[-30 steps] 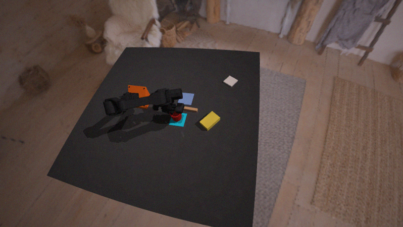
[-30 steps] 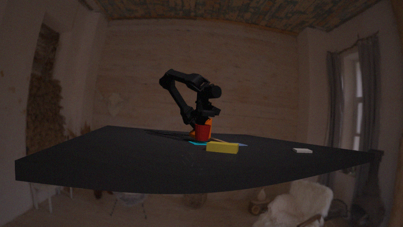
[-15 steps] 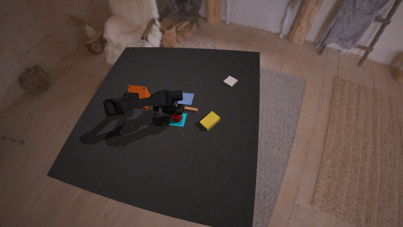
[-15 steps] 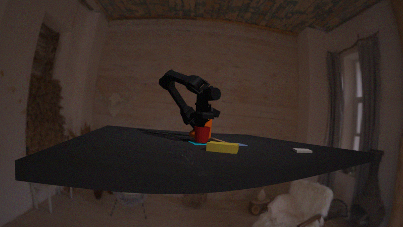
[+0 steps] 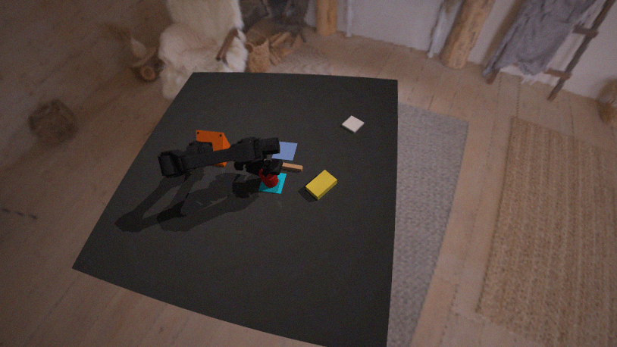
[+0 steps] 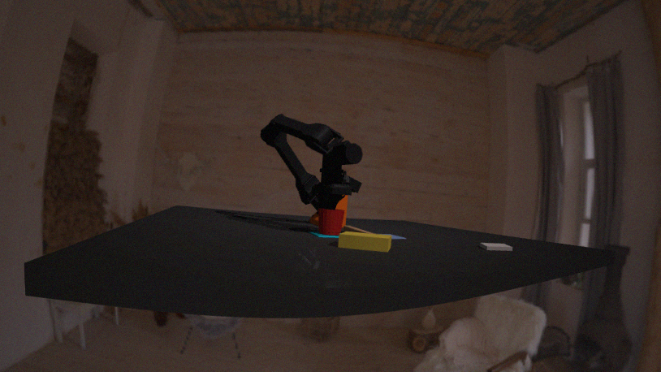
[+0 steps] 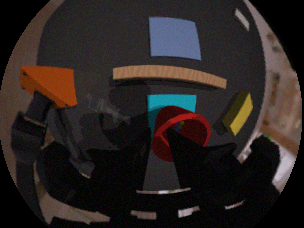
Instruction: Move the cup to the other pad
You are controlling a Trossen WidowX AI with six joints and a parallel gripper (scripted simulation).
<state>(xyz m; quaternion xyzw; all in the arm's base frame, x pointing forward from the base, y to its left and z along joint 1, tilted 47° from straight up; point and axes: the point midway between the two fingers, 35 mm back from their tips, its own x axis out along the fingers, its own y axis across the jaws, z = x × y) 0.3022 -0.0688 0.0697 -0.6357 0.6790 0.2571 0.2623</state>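
Right now my gripper tip is 30 mm short of the red cup. Also, from my gripper tip: cyan pad (30 mm ahead, 50 mm below); wooden bar (40 mm ahead, 80 mm to the left, 40 mm below); yellow block (240 mm ahead, 30 mm below).
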